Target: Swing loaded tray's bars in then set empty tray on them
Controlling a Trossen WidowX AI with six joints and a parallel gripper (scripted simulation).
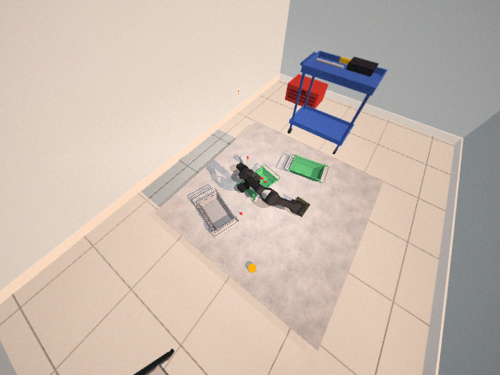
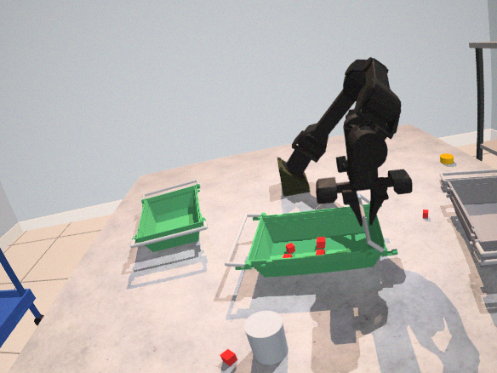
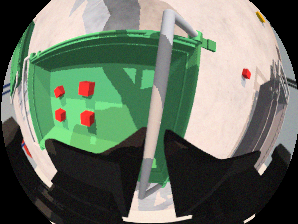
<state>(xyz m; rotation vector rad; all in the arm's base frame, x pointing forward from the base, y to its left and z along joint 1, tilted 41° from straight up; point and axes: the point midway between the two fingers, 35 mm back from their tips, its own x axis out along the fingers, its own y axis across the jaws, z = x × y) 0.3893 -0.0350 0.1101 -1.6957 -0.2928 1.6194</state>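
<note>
My gripper tip is 33 cm past the green tray, 42 cm to the left of it and 2 cm above it. Round my gripper tip: disc: 28 cm behind, 48 cm to the left, 5 cm below.
</note>
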